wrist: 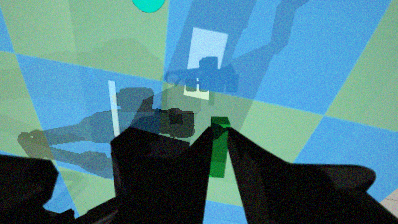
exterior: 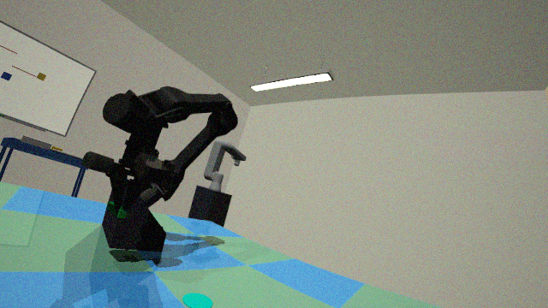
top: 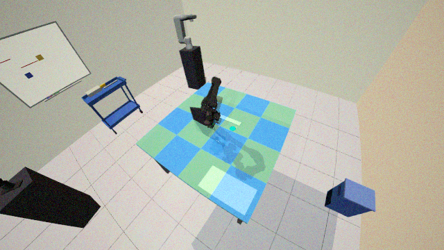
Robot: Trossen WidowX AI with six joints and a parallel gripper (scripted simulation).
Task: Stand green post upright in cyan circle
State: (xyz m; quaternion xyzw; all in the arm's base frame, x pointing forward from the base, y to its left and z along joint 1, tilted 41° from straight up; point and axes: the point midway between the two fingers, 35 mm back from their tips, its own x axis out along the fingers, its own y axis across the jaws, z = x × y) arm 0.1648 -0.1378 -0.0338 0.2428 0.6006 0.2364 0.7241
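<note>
Now: gripper tip 160 mm short of the cyan circle, 120 mm to the right of it and 120 mm above it. Also, from my gripper tip: green post: 20 mm behind.
</note>
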